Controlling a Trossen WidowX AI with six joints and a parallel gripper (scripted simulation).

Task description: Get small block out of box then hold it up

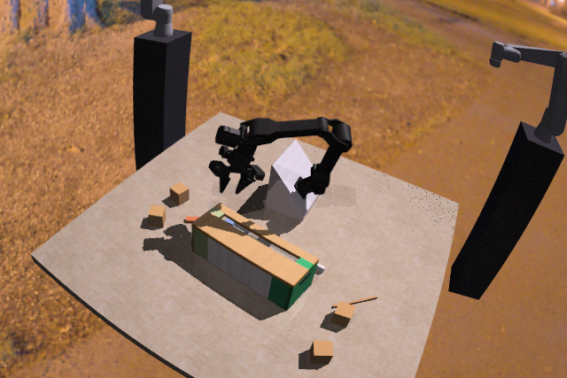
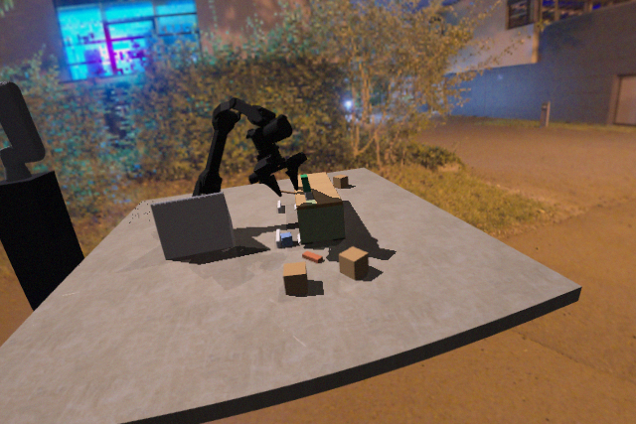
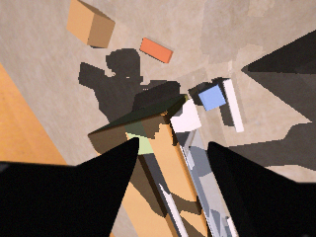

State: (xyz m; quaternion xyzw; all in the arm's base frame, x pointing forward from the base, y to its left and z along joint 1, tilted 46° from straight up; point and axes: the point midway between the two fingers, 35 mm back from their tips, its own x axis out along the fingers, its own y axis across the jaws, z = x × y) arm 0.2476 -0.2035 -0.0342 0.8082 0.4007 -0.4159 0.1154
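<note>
The small blue block lies 3 cm behind my gripper tip and 15 cm below it. Round my gripper tip: reddish piece (2 cm ahead, 12 cm to the right, 16 cm below); box (9 cm ahead, 16 cm to the left, 11 cm below); thin stick (11 cm ahead, 51 cm to the left, 17 cm below).
</note>
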